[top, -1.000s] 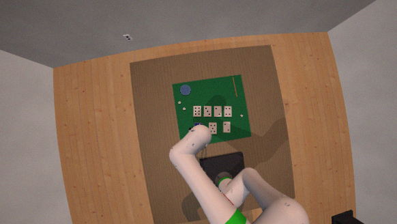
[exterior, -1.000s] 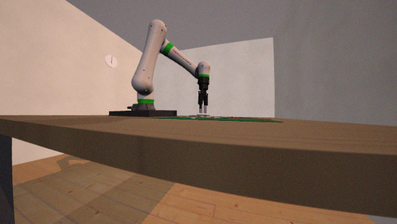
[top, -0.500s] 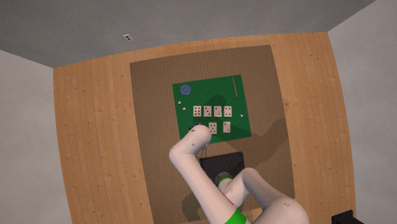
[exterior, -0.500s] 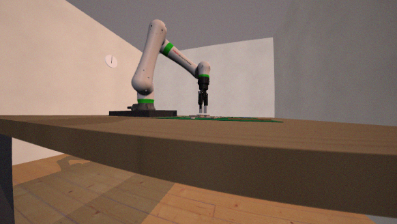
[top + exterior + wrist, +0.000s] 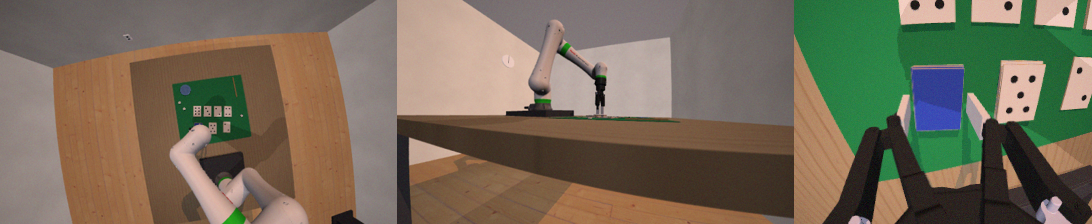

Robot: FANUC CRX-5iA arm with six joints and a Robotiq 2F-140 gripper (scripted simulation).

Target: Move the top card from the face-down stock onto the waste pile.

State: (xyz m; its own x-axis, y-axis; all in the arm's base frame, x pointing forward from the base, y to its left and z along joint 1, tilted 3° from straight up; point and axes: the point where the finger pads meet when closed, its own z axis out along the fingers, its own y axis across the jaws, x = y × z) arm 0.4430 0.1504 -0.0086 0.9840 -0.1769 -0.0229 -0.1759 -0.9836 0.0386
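Now: hand 20 mm past the two-pip card, 240 mm to the left of it and 50 mm above it. Round my hand: green mat: 130 mm ahead, 140 mm to the right, 60 mm below; thin wooden stick: 300 mm ahead, 360 mm to the right, 50 mm below.
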